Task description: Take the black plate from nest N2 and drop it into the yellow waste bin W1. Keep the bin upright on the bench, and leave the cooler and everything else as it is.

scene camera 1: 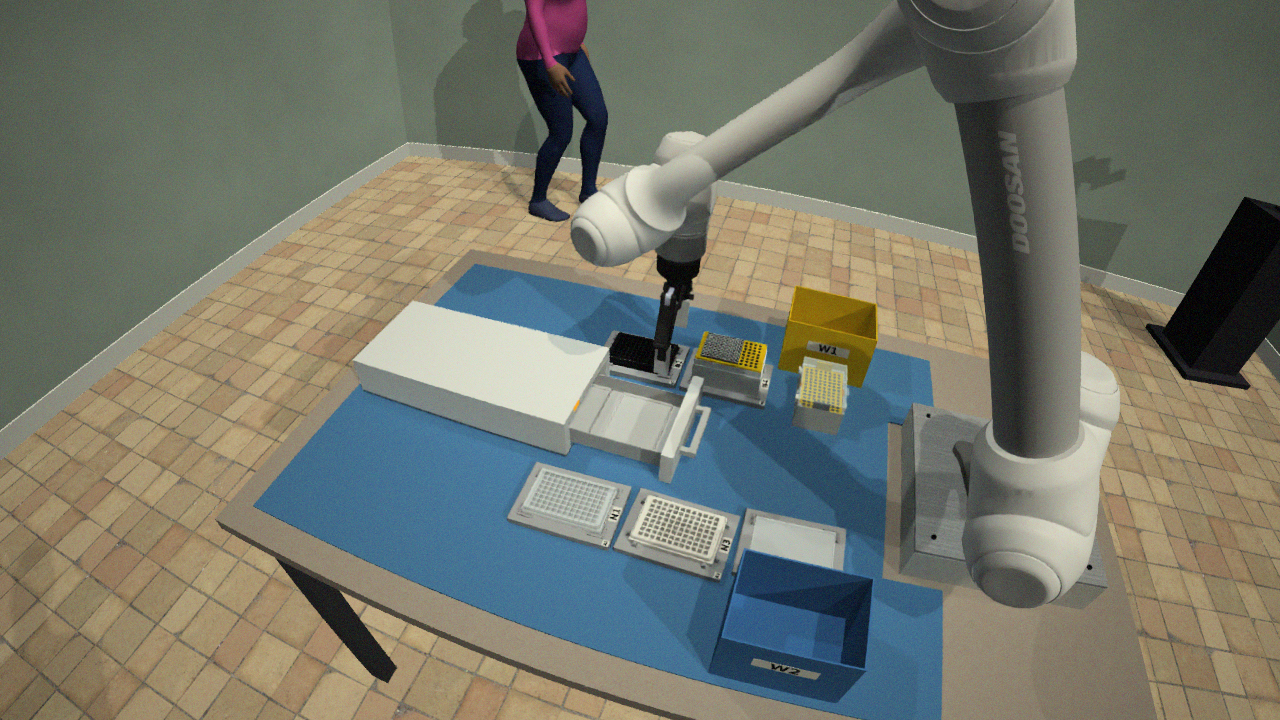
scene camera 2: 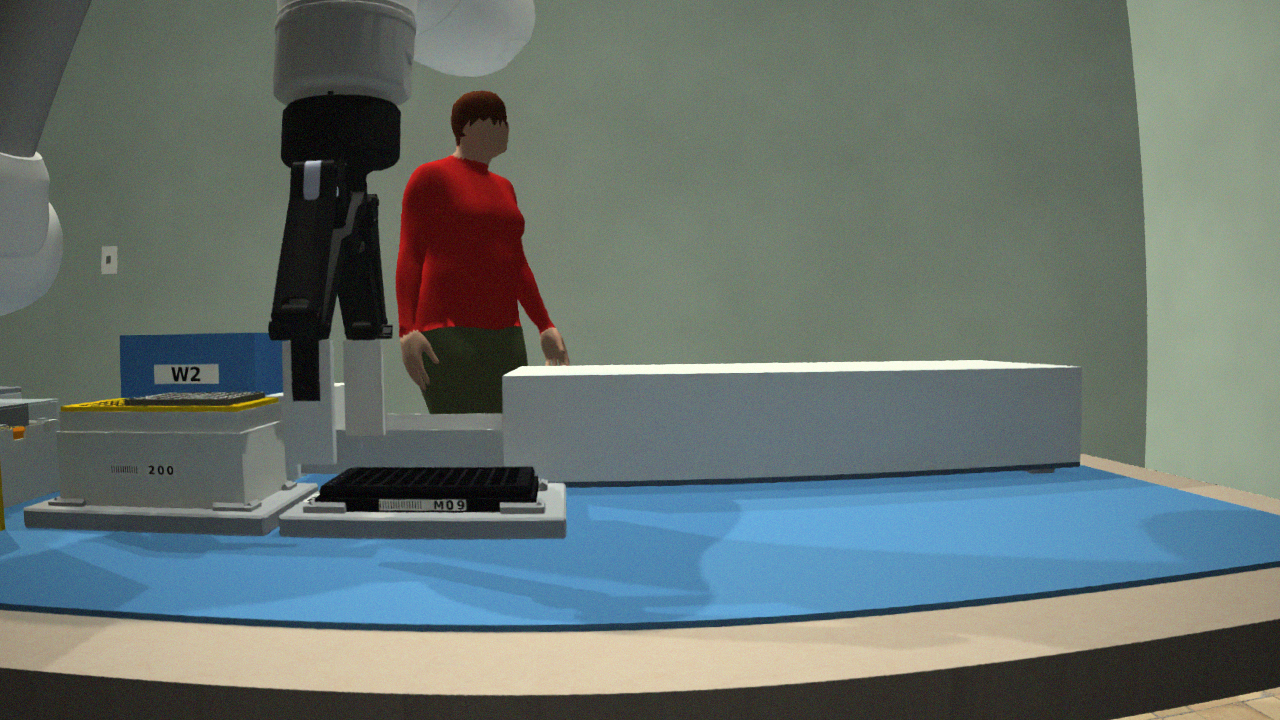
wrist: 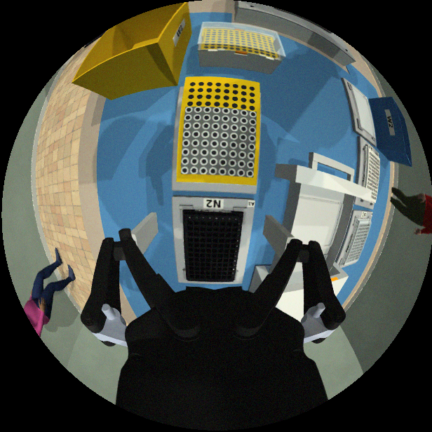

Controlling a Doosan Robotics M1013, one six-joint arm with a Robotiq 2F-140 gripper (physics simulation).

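Frame: origin at the arm's base, x ahead, y left, z up, level; millimetres.
Where they show: gripper, fingertip midpoint: (scene camera 1: 671, 348) (scene camera 2: 342, 447).
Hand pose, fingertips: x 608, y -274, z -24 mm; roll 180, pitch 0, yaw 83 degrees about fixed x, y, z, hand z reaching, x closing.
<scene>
Each offset is from my fingertips to the top centre of the thing. "spot": to the spot under its first point.
The black plate {18 mm down, 56 mm ahead, 4 mm right} (scene camera 1: 637, 350) (scene camera 2: 429, 484) (wrist: 212, 245) lies flat in nest N2 {26 mm down, 56 mm ahead, 4 mm right} (scene camera 2: 420, 526) (wrist: 177, 250). My gripper (scene camera 1: 663, 365) (scene camera 2: 337, 443) (wrist: 210, 223) is open and empty, pointing down. Its fingertips are a little above plate height, one on each long side, nearer the plate's N2-label end. In the scene camera 2 view they are at and left of the plate's left end. The yellow bin W1 {76 mm up, 309 mm back, 88 mm right} (scene camera 1: 854, 360) (wrist: 167, 55) stands upright at the back right in the scene camera 1 view. Its floor is hidden. The white cooler (scene camera 1: 483, 367) (scene camera 2: 787, 420) has its drawer {spot: 31 mm down, 53 mm ahead, 173 mm left} (scene camera 1: 626, 419) (wrist: 316, 215) pulled out.
A yellow-topped tip box {33 mm up, 115 mm back, 18 mm left} (scene camera 1: 731, 353) (scene camera 2: 170, 456) (wrist: 219, 135) stands between N2 and W1. A lidded tip box {spot: 25 mm up, 279 mm back, 102 mm left} (scene camera 1: 820, 394) (wrist: 240, 47) stands before W1. Two pale plates {18 mm down, 106 mm ahead, 366 mm left} (scene camera 1: 570, 498) {18 mm down, 66 mm back, 387 mm left} (scene camera 1: 680, 528) and the blue bin W2 {76 mm up, 231 mm back, 547 mm left} (scene camera 1: 787, 626) are at the front. Two people stand beyond the bench.
</scene>
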